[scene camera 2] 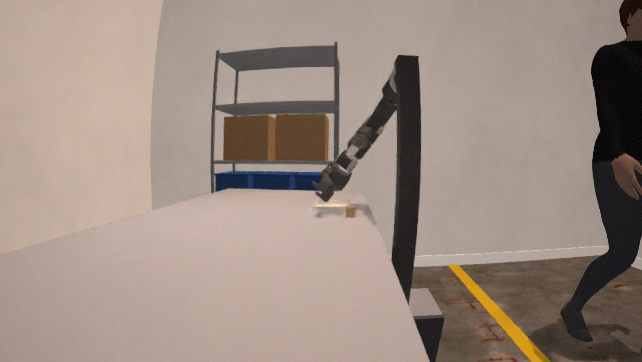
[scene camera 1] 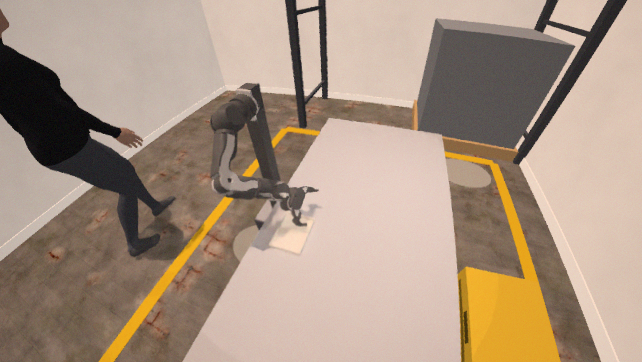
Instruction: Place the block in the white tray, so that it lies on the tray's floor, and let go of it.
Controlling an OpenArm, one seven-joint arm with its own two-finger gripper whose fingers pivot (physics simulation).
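Note:
A small brown block [scene camera 2: 350,211] stands on the table outside the tray, close by its right front corner in scene camera 2. In scene camera 1 I cannot make the block out; the arm probably covers it. The shallow white tray [scene camera 1: 291,243] [scene camera 2: 328,209] lies flat on the table near the edge by the arm's post; the part of its floor that shows in scene camera 1 holds nothing. My gripper [scene camera 1: 310,206] [scene camera 2: 316,190] is open and empty, with fingers spread wide, above the tray's far end in scene camera 1.
The long pale table [scene camera 1: 380,240] [scene camera 2: 210,270] runs past the dark arm post [scene camera 1: 262,140] [scene camera 2: 407,165]. A person [scene camera 1: 45,110] [scene camera 2: 617,110] is on the floor on the post's side. A yellow cabinet [scene camera 1: 505,315] stands beside the table. Shelves [scene camera 2: 275,106] with cartons stand behind its end.

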